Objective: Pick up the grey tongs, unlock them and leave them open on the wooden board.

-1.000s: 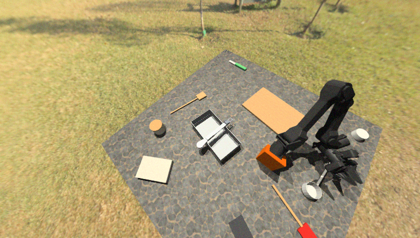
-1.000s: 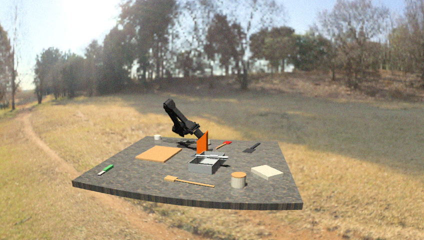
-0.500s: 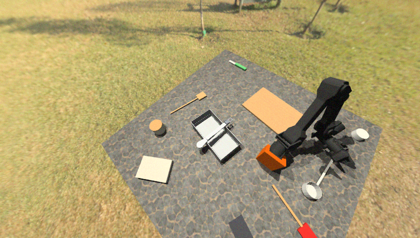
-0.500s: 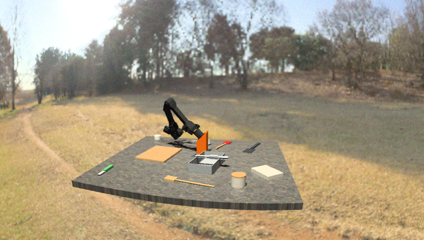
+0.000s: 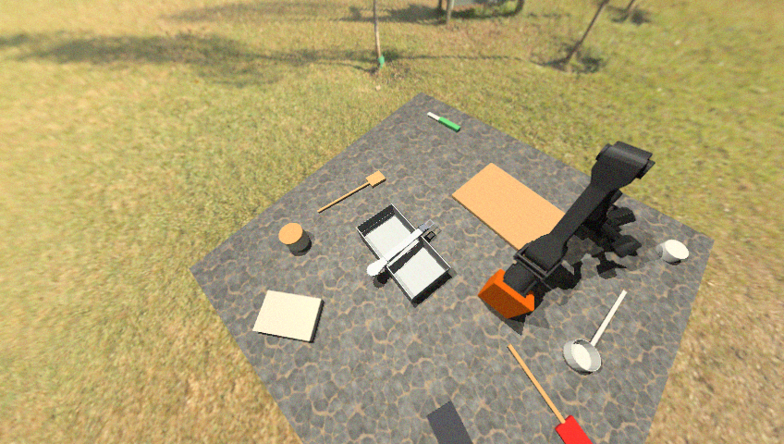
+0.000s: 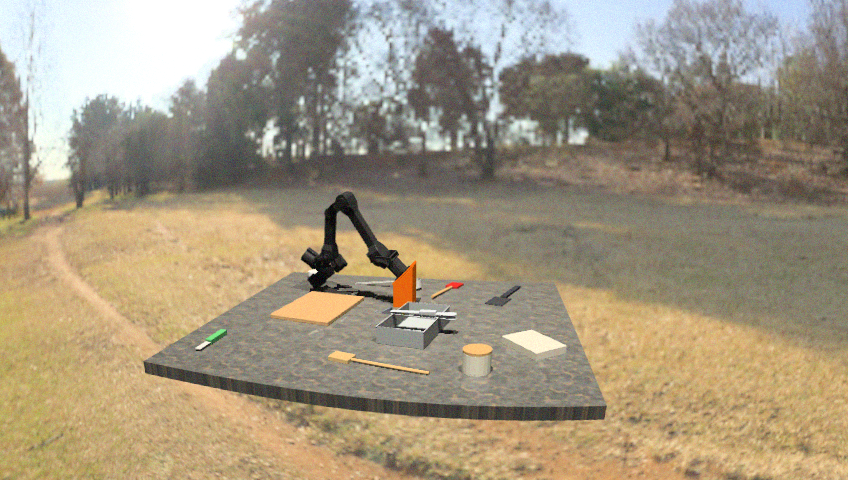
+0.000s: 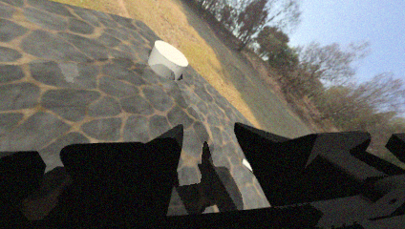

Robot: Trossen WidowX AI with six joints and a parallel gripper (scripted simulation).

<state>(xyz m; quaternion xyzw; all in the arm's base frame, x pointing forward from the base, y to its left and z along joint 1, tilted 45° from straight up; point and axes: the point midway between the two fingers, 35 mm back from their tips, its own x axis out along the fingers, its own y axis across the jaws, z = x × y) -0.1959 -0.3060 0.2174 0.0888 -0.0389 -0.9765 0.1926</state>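
Now: gripper tip 55 cm short of the roasting tin, 47 cm to the right of it and 2 cm above it. Also, from my gripper tip: wooden board: 37 cm ahead, 7 cm to the left, 4 cm below; then cream block: 67 cm ahead, 86 cm to the left, 4 cm below; then red-handled stick: 3 cm behind, 53 cm to the left, 4 cm below.
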